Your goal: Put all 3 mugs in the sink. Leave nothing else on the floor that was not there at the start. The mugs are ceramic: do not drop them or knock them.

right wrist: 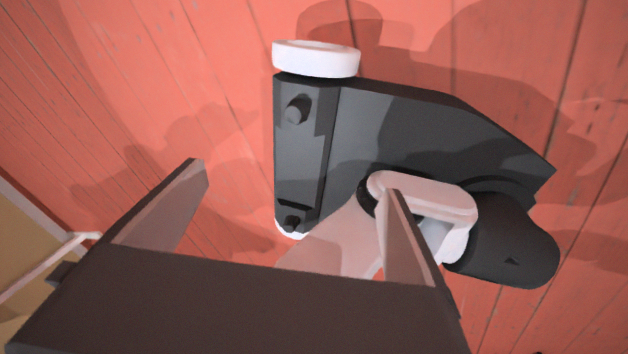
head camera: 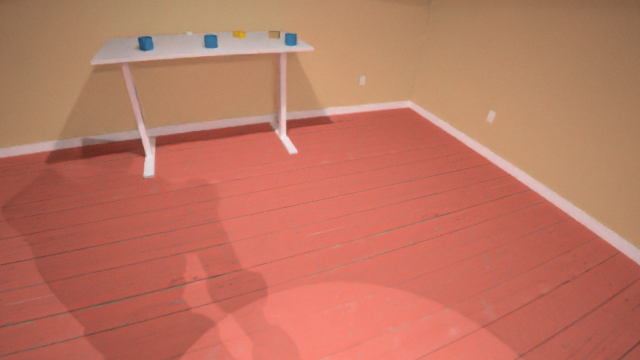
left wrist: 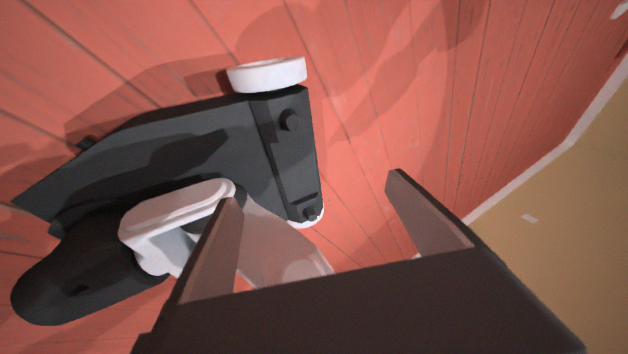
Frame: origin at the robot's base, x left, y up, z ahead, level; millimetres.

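Seen in the pictures: left gripper, between the fingertips: (left wrist: 314, 193); right gripper, between the fingertips: (right wrist: 294, 186).
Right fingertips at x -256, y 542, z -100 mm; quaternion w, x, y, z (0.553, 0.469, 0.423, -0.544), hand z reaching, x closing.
Note:
A point is followed by its place in that frame.
Three blue mugs stand on a white table (head camera: 175, 50) {x 1023, y 951, z 2058 mm} against the far wall in the head view: one mug (head camera: 145, 43) {x 1203, y 1006, z 2002 mm} near the left end, one mug (head camera: 211, 41) {x 789, y 1000, z 2155 mm} near the middle, and one mug (head camera: 291, 39) {x 235, y 999, z 2371 mm} near the right end. They are small and far off, and their handles cannot be made out. The sink does not show in the head view. My left gripper (left wrist: 314, 193) {x 238, y 549, z -74 mm} is open and empty, beside the robot's own base. My right gripper (right wrist: 294, 186) {x -256, y 542, z -100 mm} is open and empty, on the other side of the base. Both are far from the mugs.
A yellow object (head camera: 239, 34) {x 689, y 982, z 2571 mm}, a tan box-like object (head camera: 274, 34) {x 407, y 983, z 2643 mm} and a small white item (head camera: 188, 33) {x 1146, y 967, z 2619 mm} are at the table's back. The table's legs have long feet (head camera: 149, 166) (head camera: 288, 144) on the red floor (head camera: 350, 210) {x -284, y 1, z 1573 mm}. A wall runs along the right.

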